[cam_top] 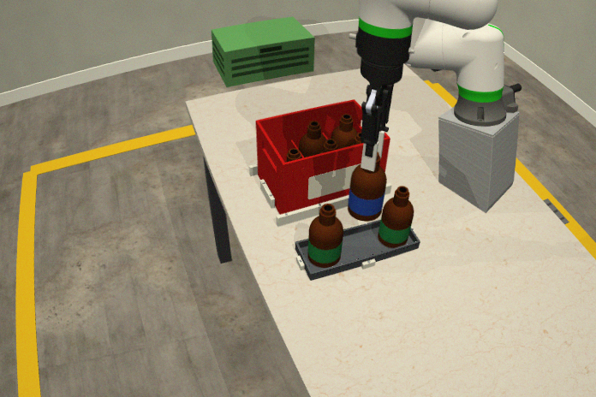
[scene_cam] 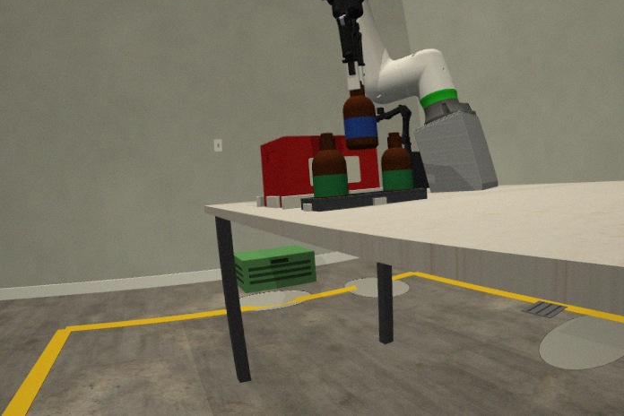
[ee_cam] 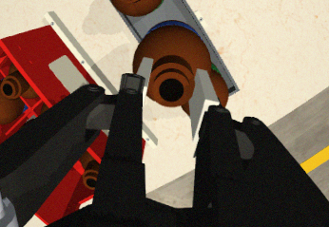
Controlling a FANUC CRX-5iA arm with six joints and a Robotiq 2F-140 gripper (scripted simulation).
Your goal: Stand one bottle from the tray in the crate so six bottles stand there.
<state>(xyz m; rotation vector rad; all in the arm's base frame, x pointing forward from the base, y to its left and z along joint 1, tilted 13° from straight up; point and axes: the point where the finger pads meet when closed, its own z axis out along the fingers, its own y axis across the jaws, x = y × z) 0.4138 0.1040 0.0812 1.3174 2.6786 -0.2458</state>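
My hand is 9 cm above the glass bottle. Also, from my hand: grey tray (28 cm below); then red crate (3 cm behind, 24 cm to the right, 21 cm below).
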